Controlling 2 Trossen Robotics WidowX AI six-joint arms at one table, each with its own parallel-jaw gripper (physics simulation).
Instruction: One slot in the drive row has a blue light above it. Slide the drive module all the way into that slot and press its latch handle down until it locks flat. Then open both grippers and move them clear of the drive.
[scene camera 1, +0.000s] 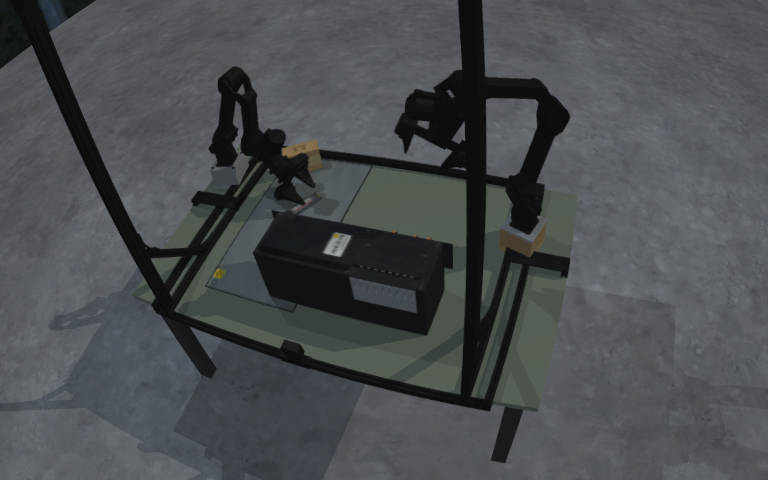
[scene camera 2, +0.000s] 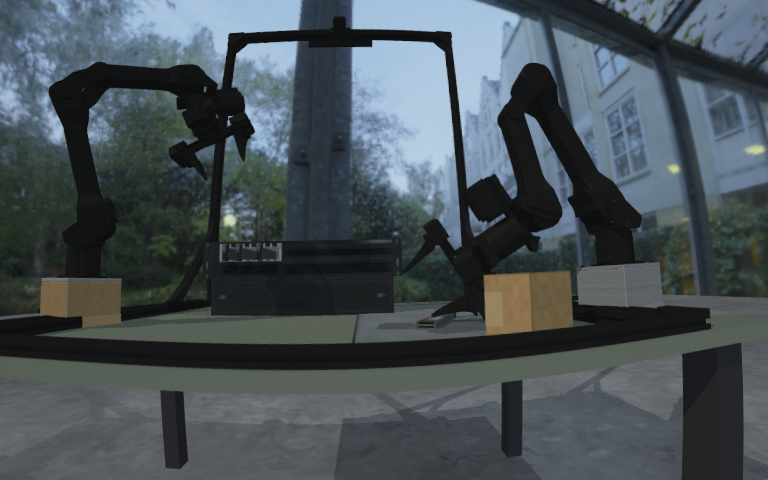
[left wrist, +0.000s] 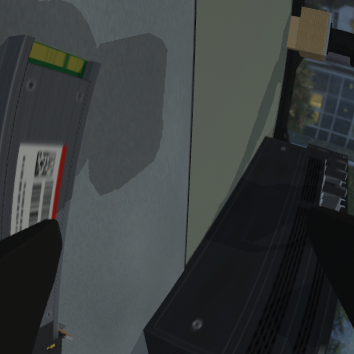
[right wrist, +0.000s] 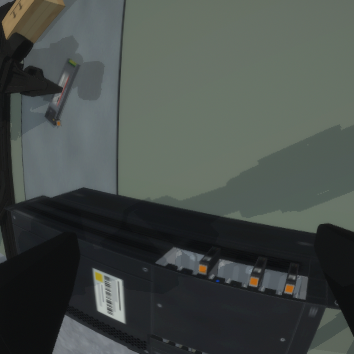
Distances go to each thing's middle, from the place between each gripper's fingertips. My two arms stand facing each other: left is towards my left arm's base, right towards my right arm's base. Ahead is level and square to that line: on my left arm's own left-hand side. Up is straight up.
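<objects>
Relative to the pale mat (scene camera 1: 238, 274), my right hand is 430 mm to the right of it, 20 mm past it and 320 mm above it. The tan cardboard box (scene camera 2: 519, 302), counted from my right hand, is 520 mm to the left, 220 mm ahead and 270 mm below.
My left gripper is 40 mm to the right of the pale mat, 70 mm past it and 50 mm above it. The tan cardboard box, counted from my left hand, is 170 mm ahead, 130 mm to the left and 10 mm below.
</objects>
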